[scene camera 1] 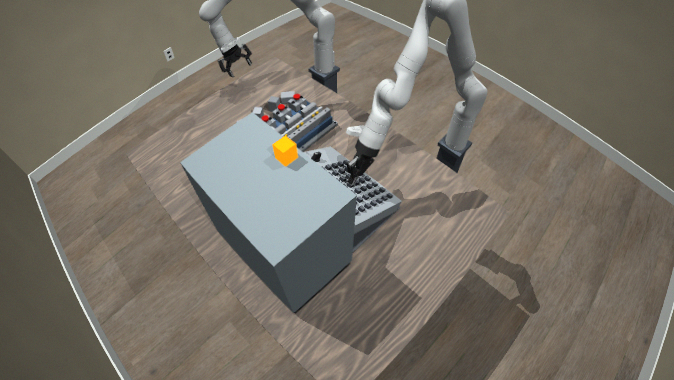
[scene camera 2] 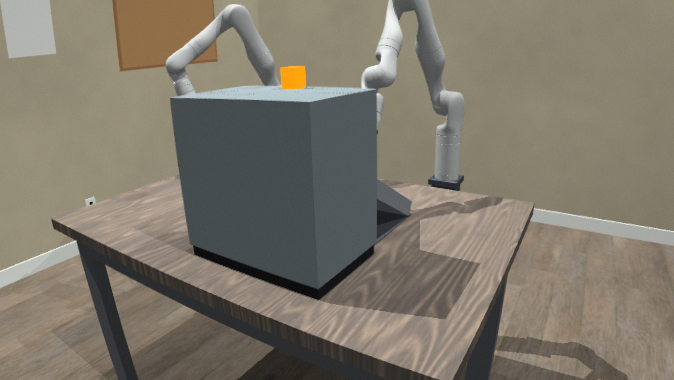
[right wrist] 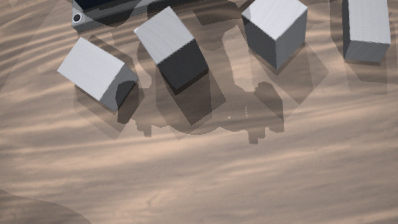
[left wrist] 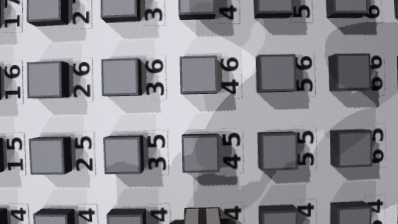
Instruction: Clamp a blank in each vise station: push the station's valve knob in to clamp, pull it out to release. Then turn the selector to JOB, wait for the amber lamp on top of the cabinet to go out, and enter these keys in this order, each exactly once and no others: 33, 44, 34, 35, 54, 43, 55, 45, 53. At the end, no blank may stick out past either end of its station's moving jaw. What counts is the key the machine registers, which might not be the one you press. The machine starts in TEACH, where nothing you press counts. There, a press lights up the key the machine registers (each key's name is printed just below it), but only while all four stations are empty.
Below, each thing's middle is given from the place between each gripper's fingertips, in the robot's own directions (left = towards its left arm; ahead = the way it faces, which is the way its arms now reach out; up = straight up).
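The keypad (scene camera 1: 387, 208) is 3 cm ahead of my left hand (scene camera 1: 350, 183), 5 cm to the right of it and 6 cm below it.
Measured from my right hand, the keypad is 68 cm to the left, 9 cm below and 15 cm ahead.
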